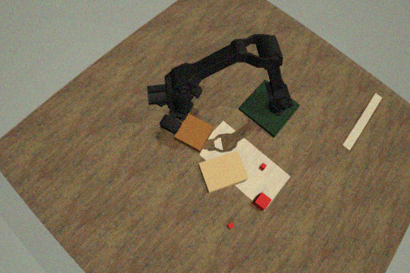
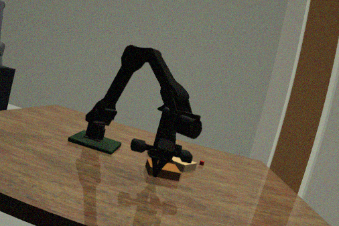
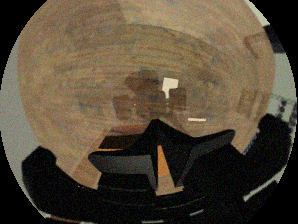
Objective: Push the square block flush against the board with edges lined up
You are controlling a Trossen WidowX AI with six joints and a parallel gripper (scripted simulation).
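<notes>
Now: gripper tip 80 mm to the right of the brown square block, 20 mm short of it and 10 mm below it. From my gripper tip the other things lie so: tan board (240 mm to the left, 70 mm ahead, 10 mm above).
</notes>
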